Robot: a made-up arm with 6 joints. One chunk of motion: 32 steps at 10 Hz.
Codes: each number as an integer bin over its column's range. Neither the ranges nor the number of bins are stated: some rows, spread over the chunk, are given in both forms.
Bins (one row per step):
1: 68 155 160 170 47 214
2: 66 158 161 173 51 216
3: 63 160 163 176 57 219
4: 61 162 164 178 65 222
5: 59 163 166 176 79 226
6: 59 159 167 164 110 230
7: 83 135 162 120 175 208
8: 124 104 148 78 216 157
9: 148 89 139 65 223 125
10: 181 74 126 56 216 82
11: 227 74 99 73 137 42
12: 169 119 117 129 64 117
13: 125 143 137 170 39 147
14: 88 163 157 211 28 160
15: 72 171 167 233 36 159
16: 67 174 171 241 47 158
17: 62 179 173 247 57 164
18: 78 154 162 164 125 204
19: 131 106 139 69 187 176
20: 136 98 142 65 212 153
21: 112 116 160 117 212 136
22: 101 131 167 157 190 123
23: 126 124 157 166 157 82
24: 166 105 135 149 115 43
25: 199 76 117 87 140 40
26: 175 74 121 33 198 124
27: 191 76 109 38 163 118
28: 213 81 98 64 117 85
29: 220 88 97 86 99 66
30: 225 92 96 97 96 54
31: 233 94 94 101 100 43
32: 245 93 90 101 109 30
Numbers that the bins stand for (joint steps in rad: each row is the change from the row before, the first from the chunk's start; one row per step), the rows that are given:
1: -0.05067 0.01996 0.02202 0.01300 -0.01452 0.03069
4: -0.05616 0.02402 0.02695 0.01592 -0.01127 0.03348
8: -0.00675 -0.00964 0.00724 -0.02055 0.01596 0.01080
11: 0.07404 -0.02705 -0.05309 -0.02238 0.00171 -0.02934
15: -0.04753 0.02925 0.03064 0.03598 -0.01651 0.01149
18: -0.04282 0.01938 0.02448 0.01081 -0.00045 0.02720
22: -0.02478 0.00603 0.03064 0.00826 0.01127 -0.00107
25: 0.05208 -0.02589 -0.03093 -0.01727 0.00225 -0.03004
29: 0.06855 -0.01893 -0.05556 -0.01764 -0.00514 -0.02096
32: 0.08816 -0.01602 -0.06418 -0.01216 -0.00334 -0.03353
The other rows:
2: -0.05224 0.02170 0.02325 0.01409 -0.01380 0.03139
3: -0.05459 0.02286 0.02571 0.01519 -0.01272 0.03244
5: -0.05773 0.02460 0.02941 0.01519 -0.00875 0.03488
6: -0.05773 0.02228 0.03064 0.01081 -0.00316 0.03627
7: -0.03890 0.00835 0.02448 -0.00524 0.00857 0.02860
9: 0.01208 -0.01835 -0.00384 -0.02529 0.01723 -0.00037
10: 0.03796 -0.02705 -0.01985 -0.02858 0.01596 -0.01538
12: 0.02855 -0.00093 -0.03093 -0.00195 -0.01145 -0.00316
13: -0.00596 0.01300 -0.00630 0.01300 -0.01596 0.00731
14: -0.03498 0.02460 0.01833 0.02795 -0.01795 0.01184
16: -0.05145 0.03099 0.03556 0.03889 -0.01452 0.01115
17: -0.05537 0.03389 0.03803 0.04108 -0.01272 0.01324
19: -0.00125 -0.00848 -0.00384 -0.02384 0.01073 0.01743
20: 0.00267 -0.01312 -0.00015 -0.02529 0.01524 0.00940
21: -0.01616 -0.00267 0.02202 -0.00633 0.01524 0.00347
23: -0.00518 0.00197 0.01833 0.01154 0.00532 -0.01538
24: 0.02620 -0.00906 -0.00876 0.00534 -0.00225 -0.02899
26: 0.03325 -0.02705 -0.02600 -0.03696 0.01272 -0.00072
27: 0.04580 -0.02589 -0.04078 -0.03514 0.00640 -0.00282
28: 0.06306 -0.02299 -0.05433 -0.02566 -0.00189 -0.01433
30: 0.07247 -0.01660 -0.05679 -0.01362 -0.00568 -0.02515
31: 0.07875 -0.01544 -0.05925 -0.01216 -0.00496 -0.02899

